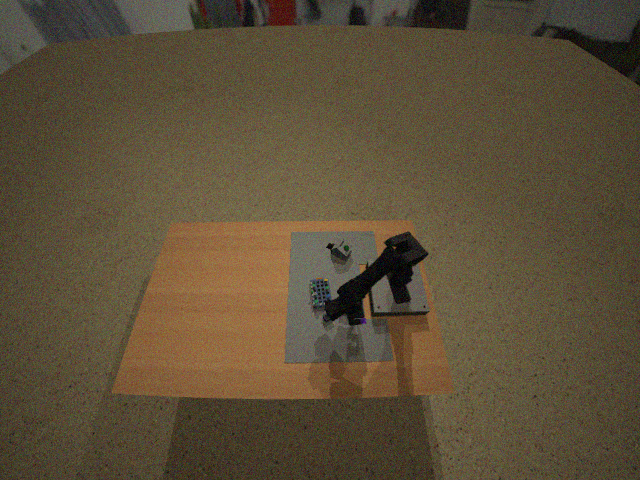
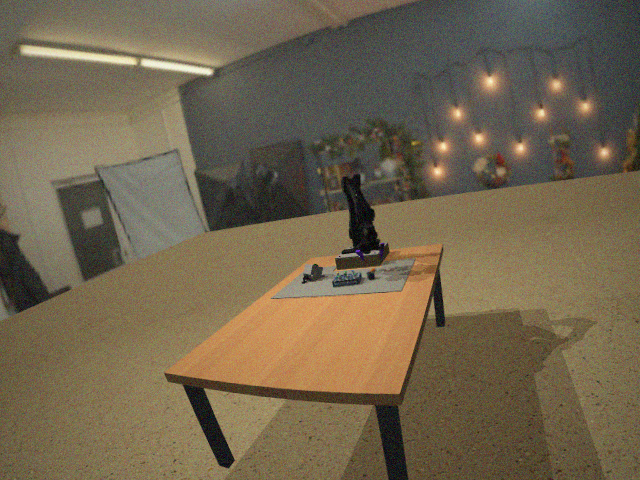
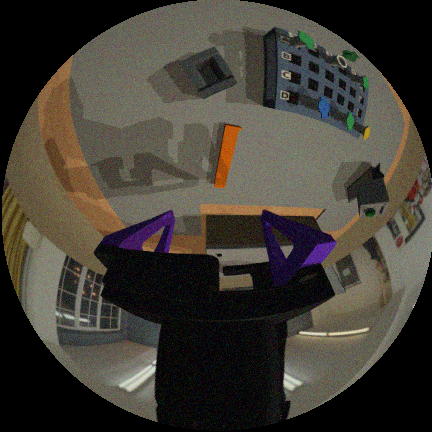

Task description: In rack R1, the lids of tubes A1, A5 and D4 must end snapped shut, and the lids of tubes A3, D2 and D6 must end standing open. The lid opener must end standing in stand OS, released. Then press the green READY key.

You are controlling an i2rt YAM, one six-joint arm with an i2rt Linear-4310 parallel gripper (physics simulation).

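Seen in the pictures: gripper, fingertip midpoint: [image 2: 372, 259] [image 3: 217, 214]; arm's base, origin of the base link: [image 1: 396, 281] [image 3: 262, 265].
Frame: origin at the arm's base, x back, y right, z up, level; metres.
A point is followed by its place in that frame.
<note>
Rack R1 [image 1: 320, 293] @(y 0.017, x -0.350, z -0.031 m) [image 2: 346, 280] @(y 0.022, x -0.376, z -0.039 m) [image 3: 270, 75] @(y -0.036, x -0.338, z -0.053 m) is a blue-grey block with labelled rows. Row A holds green lids [image 3: 306, 40] and a white ring [image 3: 342, 61]; row D has a blue lid [image 3: 324, 107] @(y -0.005, x -0.317, z -0.013 m), a green lid [image 3: 350, 121] @(y 0.034, x -0.316, z -0.013 m) and a yellow lid [image 3: 366, 132] @(y 0.071, x -0.315, z -0.013 m). Which lids are snapped shut is too small to tell. The orange lid opener [image 3: 228, 156] @(y -0.078, x -0.251, z -0.052 m) lies flat on the mat, apart from the dark stand OS [image 3: 212, 72] @(y -0.088, x -0.339, z -0.055 m), whose square socket shows empty. The green READY key [image 3: 370, 212] @(y 0.205, x -0.190, z 0.008 m) [image 1: 346, 248] @(y 0.208, x -0.188, z 0.008 m) is on a dark housing. My gripper [image 3: 217, 214] @(y -0.096, x -0.211, z -0.003 m) is open and empty, above the mat near the base.
The grey mat [image 1: 305, 346] @(y -0.194, x -0.450, z -0.061 m) [image 2: 289, 293] @(y 0.311, x -0.402, z -0.061 m) [image 3: 280, 185] @(y 0.002, x -0.197, z -0.061 m) lies on the wooden table [image 1: 217, 310] @(y 0.024, x -0.829, z -0.064 m) [image 2: 310, 341] @(y 0.066, x -0.921, z -0.064 m). The arm's raised base plate [image 1: 398, 308] @(y -0.121, x -0.031, z 0.000 m) [image 2: 348, 260] @(y 0.049, x -0.115, z -0.016 m) stands beside the mat. The key's housing [image 1: 339, 253] @(y 0.199, x -0.223, z -0.016 m) [image 2: 313, 271] @(y 0.215, x -0.242, z -0.013 m) [image 3: 370, 190] @(y 0.199, x -0.223, z -0.020 m) stands beyond the rack, with a black protruding part.
</note>
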